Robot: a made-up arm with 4 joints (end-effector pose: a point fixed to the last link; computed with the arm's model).
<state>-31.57 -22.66 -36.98 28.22</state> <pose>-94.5 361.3 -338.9 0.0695 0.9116 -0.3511 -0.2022</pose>
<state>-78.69 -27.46 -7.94 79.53</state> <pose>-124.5 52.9 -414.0 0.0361 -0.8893 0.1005 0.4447</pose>
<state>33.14 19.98 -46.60 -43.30</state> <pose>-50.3 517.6 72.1 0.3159 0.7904 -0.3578 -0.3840</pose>
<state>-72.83 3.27 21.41 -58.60</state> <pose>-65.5 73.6 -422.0 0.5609 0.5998 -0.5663 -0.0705</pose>
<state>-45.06 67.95 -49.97 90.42</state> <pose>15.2 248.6 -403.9 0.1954 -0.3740 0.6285 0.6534</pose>
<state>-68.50 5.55 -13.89 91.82</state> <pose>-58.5 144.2 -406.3 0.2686 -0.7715 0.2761 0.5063</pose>
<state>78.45 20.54 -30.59 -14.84</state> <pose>-51.2 385.4 389.3 0.3013 -0.7156 0.0142 0.6301</pose>
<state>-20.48 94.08 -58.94 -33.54</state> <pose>-10.4 347.5 -320.1 0.7625 0.2427 -0.1394 -0.5834</pose>
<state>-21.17 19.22 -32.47 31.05</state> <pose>-47.7 433.3 -284.6 0.0098 0.7314 -0.4145 -0.5415</pose>
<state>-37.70 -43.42 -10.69 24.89</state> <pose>-127.0 340.4 -377.9 0.0284 -0.9771 0.1508 0.1474</pose>
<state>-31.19 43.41 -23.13 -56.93</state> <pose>-30.4 328.4 -335.5 0.6915 0.4460 -0.4538 -0.3420</pose>
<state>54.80 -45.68 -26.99 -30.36</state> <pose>-108.4 509.9 238.2 0.3689 -0.7655 0.4859 0.2045</pose>
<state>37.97 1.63 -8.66 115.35</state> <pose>-66.3 511.4 201.3 0.8283 -0.0622 -0.3675 0.4184</pose>
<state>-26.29 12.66 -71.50 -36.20</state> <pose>-54.8 327.8 -270.8 0.7272 0.4629 -0.5066 -0.0153</pose>
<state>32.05 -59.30 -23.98 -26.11</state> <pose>-116.9 566.2 63.5 0.3082 -0.8105 0.4979 0.0148</pose>
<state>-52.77 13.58 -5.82 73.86</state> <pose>-42.4 266.0 -389.8 0.3219 -0.7161 0.3028 0.5402</pose>
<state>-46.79 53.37 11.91 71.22</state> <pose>37.7 286.7 -396.3 0.5261 -0.4317 0.4651 0.5661</pose>
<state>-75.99 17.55 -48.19 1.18</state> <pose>-54.3 8.4 -380.6 0.6389 0.4602 -0.6082 -0.0999</pose>
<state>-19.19 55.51 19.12 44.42</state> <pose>36.7 476.4 -274.6 0.4736 -0.3481 0.3793 0.7146</pose>
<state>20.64 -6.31 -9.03 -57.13</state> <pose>-76.6 550.2 2.5 0.1137 0.8258 -0.4648 -0.2984</pose>
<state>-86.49 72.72 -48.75 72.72</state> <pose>7.9 -90.1 -385.8 0.0699 0.3365 -0.8492 -0.4008</pose>
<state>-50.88 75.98 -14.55 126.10</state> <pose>54.8 198.3 -415.4 0.7156 -0.2637 0.5061 0.4027</pose>
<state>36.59 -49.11 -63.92 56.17</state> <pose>-119.9 549.0 108.4 0.5282 -0.8142 0.1905 0.1476</pose>
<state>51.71 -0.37 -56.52 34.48</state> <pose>-70.4 503.0 229.0 0.3873 -0.7364 0.1451 0.5354</pose>
